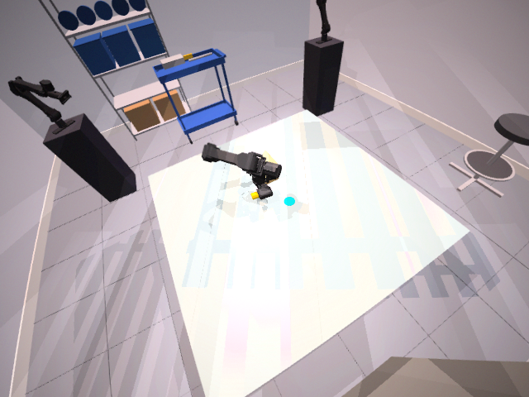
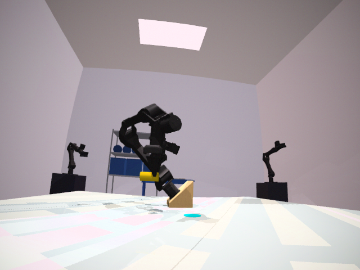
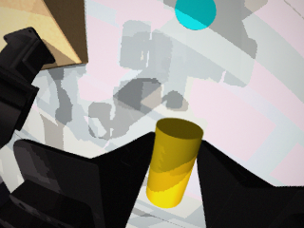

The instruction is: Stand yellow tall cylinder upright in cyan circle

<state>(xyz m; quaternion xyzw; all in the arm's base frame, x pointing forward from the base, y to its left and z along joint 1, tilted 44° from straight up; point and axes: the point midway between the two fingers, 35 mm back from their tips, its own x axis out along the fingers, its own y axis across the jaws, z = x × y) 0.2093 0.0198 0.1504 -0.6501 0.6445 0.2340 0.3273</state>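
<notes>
Now: gripper tip 140 mm to the right of the cyan circle, 130 mm above it and 30 mm short of it. Round my gripper tip: yellow tall cylinder (20 mm to the right).
</notes>
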